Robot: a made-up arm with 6 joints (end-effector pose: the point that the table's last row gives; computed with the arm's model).
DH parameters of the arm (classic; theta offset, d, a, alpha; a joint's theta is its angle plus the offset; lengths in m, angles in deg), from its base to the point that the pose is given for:
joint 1: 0 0.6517 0.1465 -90
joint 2: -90 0 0.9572 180
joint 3: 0 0 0.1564 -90
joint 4: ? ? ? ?
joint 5: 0 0 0 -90
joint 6: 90 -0.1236 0 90
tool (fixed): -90 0 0 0
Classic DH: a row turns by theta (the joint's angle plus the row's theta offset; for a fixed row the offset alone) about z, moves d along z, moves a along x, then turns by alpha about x.
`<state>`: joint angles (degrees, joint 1 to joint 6).
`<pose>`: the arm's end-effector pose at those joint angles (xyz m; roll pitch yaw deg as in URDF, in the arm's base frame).
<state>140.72 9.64 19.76 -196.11 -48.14 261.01</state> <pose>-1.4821 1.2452 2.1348 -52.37 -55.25 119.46</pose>
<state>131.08 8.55 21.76 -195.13 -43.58 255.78</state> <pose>-1.2281 1.4427 2.2203 -49.88 -54.43 113.06</pose>
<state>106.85 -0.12 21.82 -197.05 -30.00 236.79</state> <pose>-0.4644 1.5959 2.4525 -31.71 -50.08 93.64</pose>
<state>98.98 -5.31 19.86 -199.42 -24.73 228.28</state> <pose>-0.2226 1.5185 2.5254 -21.54 -48.02 86.98</pose>
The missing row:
joint 4: 0 -1.6158 0 90
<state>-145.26 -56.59 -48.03 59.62 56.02 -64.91</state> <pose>-0.7571 -0.6326 1.6355 -14.72 -29.86 -89.68</pose>
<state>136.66 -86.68 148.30 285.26 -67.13 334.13</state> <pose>1.1322 -1.2195 -0.7280 -119.89 10.32 -107.96</pose>
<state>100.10 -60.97 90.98 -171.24 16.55 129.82</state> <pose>0.4048 -2.2419 1.8244 -140.66 -44.36 -76.42</pose>
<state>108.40 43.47 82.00 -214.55 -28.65 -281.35</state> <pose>-0.6076 1.9331 2.5810 160.33 -58.82 76.71</pose>
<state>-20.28 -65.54 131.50 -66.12 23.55 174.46</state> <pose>-2.1977 0.7640 0.3727 80.33 25.04 -176.50</pose>
